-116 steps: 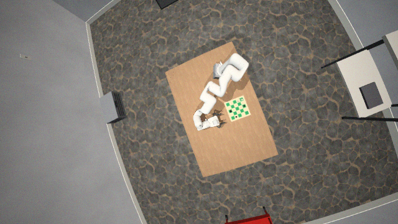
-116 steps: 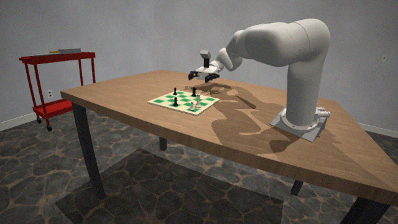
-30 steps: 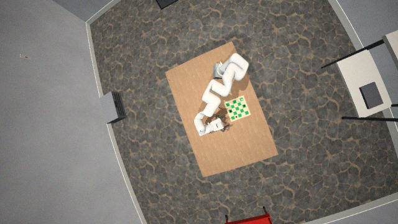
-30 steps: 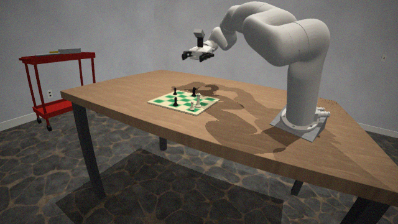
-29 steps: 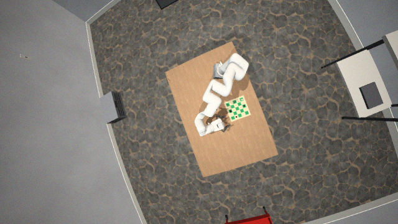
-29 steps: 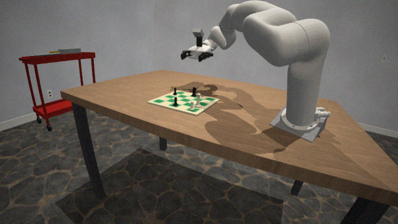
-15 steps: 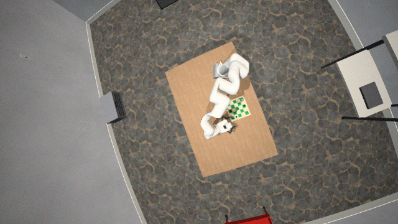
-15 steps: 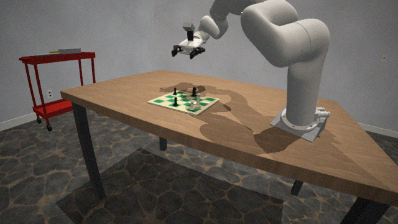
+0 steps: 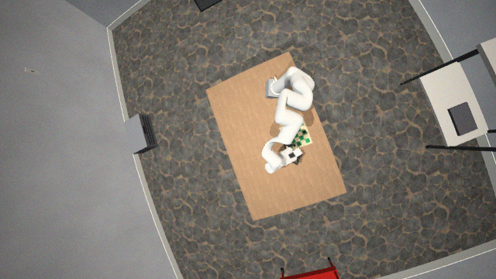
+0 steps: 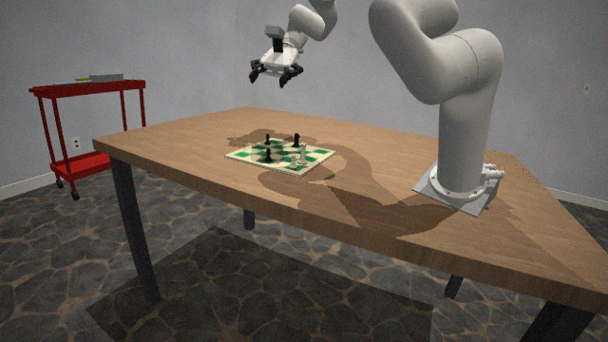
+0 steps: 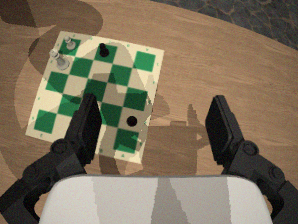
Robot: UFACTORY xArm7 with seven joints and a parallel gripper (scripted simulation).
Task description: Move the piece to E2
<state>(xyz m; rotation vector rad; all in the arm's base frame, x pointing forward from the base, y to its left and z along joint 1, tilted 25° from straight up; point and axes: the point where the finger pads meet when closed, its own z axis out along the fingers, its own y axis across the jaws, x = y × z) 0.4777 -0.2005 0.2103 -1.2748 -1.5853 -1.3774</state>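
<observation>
My gripper is now 16 cm past the white piece, 16 cm above it and 11 cm to the right of it. The rest, counted from my hand: black piece: 17 cm below, 10 cm behind, 1 cm to the right; then white pawn: 17 cm below, 16 cm behind, 15 cm to the left; then cream chessboard: 19 cm below, 9 cm behind, 7 cm to the left.
</observation>
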